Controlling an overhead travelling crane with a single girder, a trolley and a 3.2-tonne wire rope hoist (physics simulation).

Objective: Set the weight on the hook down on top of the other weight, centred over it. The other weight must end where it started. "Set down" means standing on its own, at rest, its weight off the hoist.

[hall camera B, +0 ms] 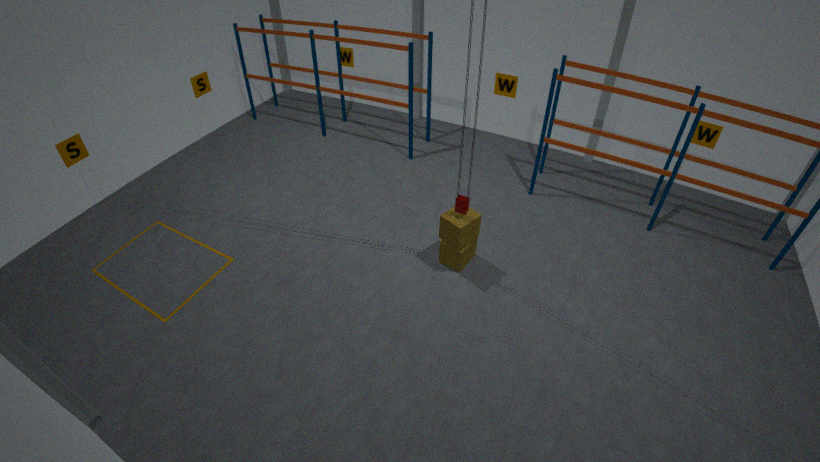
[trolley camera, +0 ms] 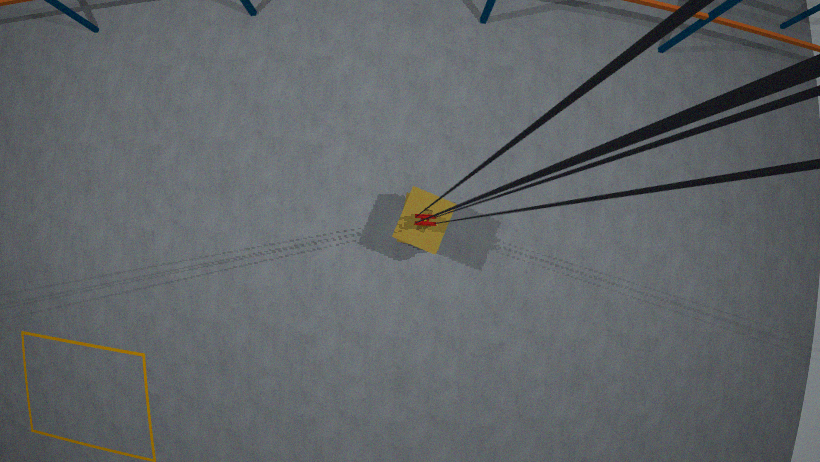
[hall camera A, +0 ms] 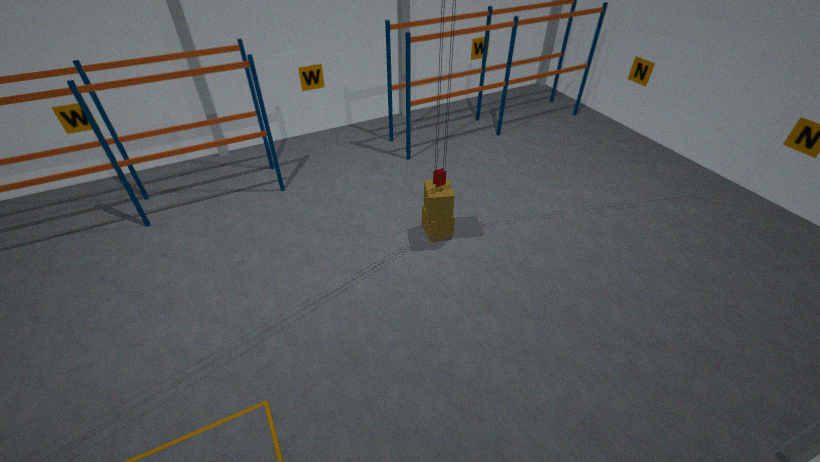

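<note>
The upper yellow weight (hall camera A: pixel 440 206) (hall camera B: pixel 452 232) (trolley camera: pixel 431 242) is upright over the other yellow weight (hall camera A: pixel 441 231) (hall camera B: pixel 456 259), which stands on the floor. Their edges are slightly out of line and they look turned a little relative to each other. I cannot tell whether they touch or a thin gap is between them. My gripper, the hook under the red block (hall camera A: pixel 439 177) (hall camera B: pixel 461 204) (trolley camera: pixel 425 220), is at the upper weight's top and looks attached to it; the hook itself is too small to see clearly. In the trolley camera the upper weight hides the lower one.
Blue and orange racks (hall camera A: pixel 408 97) (hall camera B: pixel 410 103) stand along the W wall, with another rack (hall camera A: pixel 109 143) (hall camera B: pixel 677 166) beside them. A yellow outlined square (hall camera B: pixel 199 240) (trolley camera: pixel 83 342) is marked on the floor, away from the weights.
</note>
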